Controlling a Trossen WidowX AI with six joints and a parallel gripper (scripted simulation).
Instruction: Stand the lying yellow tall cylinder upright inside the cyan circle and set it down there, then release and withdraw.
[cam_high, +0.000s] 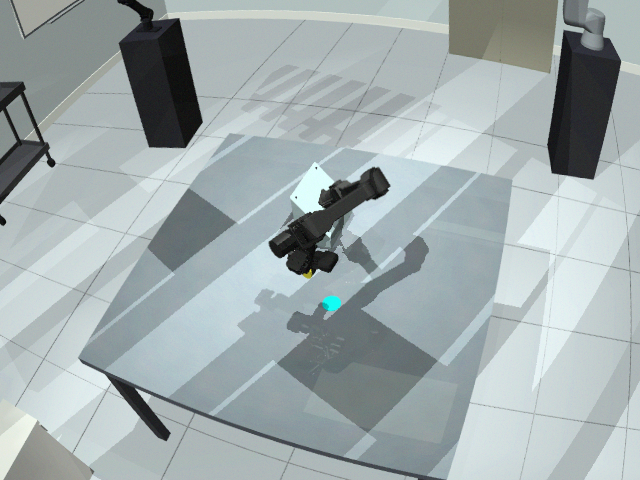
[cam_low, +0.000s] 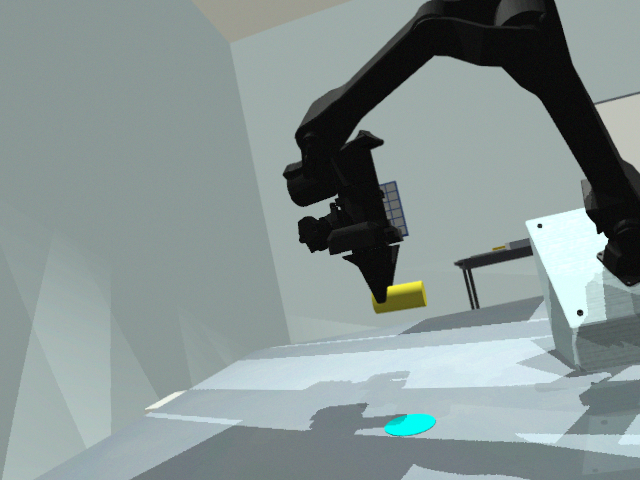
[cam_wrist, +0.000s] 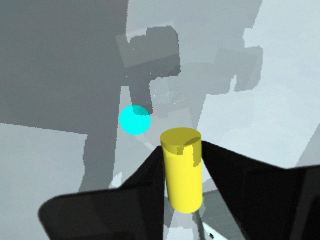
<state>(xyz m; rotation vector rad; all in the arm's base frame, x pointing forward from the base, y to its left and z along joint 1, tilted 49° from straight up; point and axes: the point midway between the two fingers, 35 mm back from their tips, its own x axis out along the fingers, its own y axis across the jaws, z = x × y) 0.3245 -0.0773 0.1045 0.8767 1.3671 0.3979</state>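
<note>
My gripper tip is 60 mm to the right of the cyan circle and 140 mm above it. The rest, counted from my gripper tip: yellow tall cylinder (20 mm behind).
</note>
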